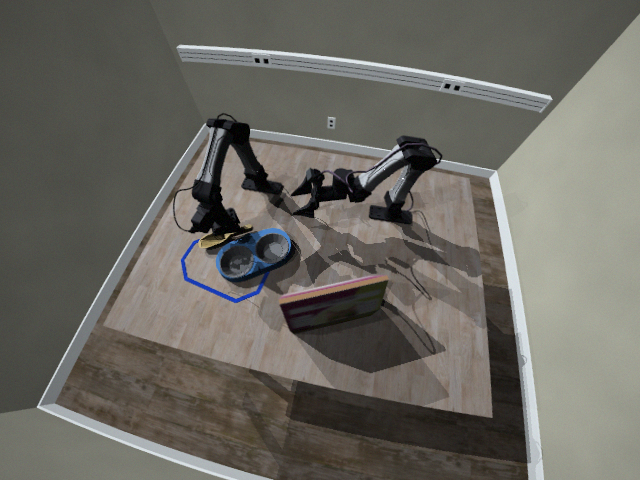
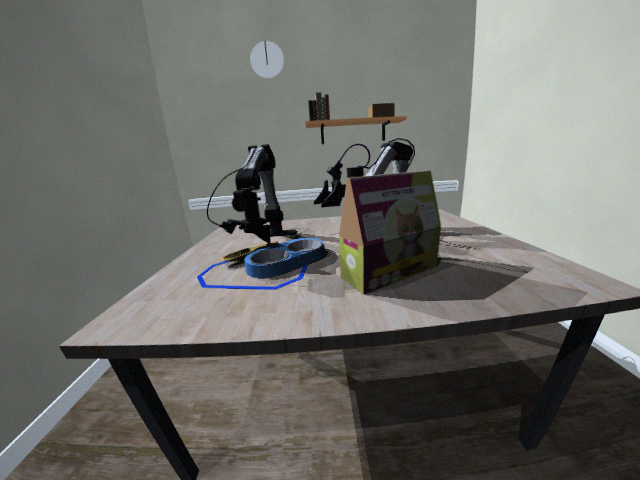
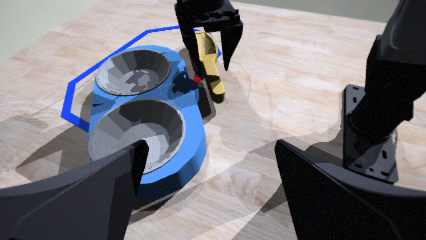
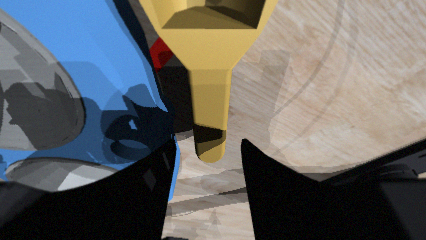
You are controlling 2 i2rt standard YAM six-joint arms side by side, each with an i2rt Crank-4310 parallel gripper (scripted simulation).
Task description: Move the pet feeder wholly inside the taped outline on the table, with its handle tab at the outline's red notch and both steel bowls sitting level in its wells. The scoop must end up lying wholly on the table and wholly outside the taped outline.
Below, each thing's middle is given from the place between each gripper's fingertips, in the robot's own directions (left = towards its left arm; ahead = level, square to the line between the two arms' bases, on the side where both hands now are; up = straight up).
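Labels:
Blue pet feeder (image 2: 295, 260), from my right hand: 8 cm ahead, 9 cm to the left, 5 cm below. Also from my right hand: yellow scoop (image 4: 209, 46), 7 cm to the right, 5 cm ahead, 4 cm below; blue taped outline (image 3: 65, 114), 16 cm ahead, 2 cm to the right, 6 cm below; kitten food bag (image 2: 390, 228), 46 cm to the left, 22 cm ahead, 9 cm above.
My left gripper (image 1: 292, 204): 18 cm short of the blue pet feeder, 13 cm to the left of it, 17 cm above it. From my left hand: yellow scoop, 15 cm ahead, 30 cm to the right, 16 cm below; blue taped outline, 26 cm ahead, 24 cm to the right, 18 cm below; kitten food bag, 32 cm ahead, 23 cm to the left, 3 cm below.

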